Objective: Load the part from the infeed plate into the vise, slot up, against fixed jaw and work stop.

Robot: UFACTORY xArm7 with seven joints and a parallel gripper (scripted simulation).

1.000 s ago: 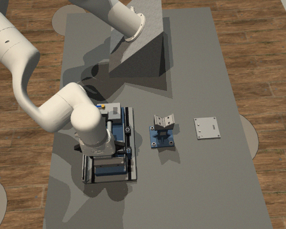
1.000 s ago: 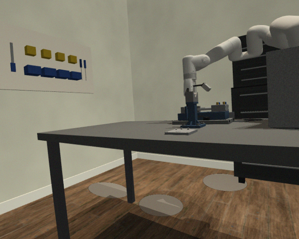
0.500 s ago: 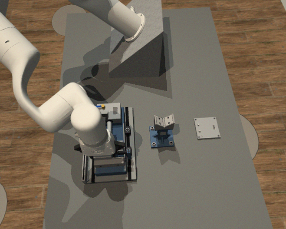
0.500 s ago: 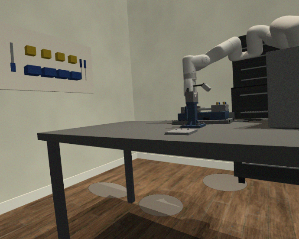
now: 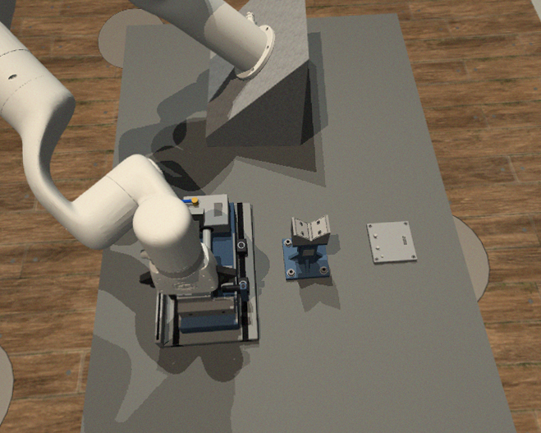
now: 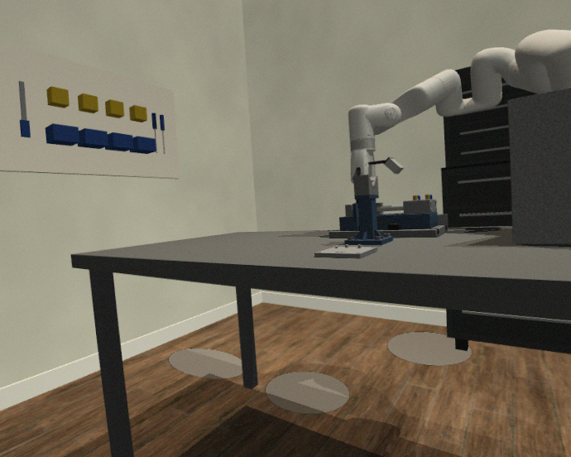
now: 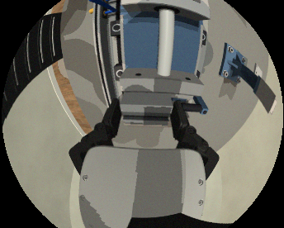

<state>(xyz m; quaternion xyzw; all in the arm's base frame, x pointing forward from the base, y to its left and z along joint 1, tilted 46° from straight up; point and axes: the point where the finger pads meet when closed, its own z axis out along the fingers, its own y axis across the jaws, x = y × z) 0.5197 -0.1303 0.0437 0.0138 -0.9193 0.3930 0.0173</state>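
The part lies 1 cm below my hand. The rest, counted from my hand: moving jaw 3 cm below, 3 cm behind, 2 cm to the left; then fixed jaw 3 cm below, 3 cm ahead, 2 cm to the left; then work stop 7 cm to the left, 2 cm below.
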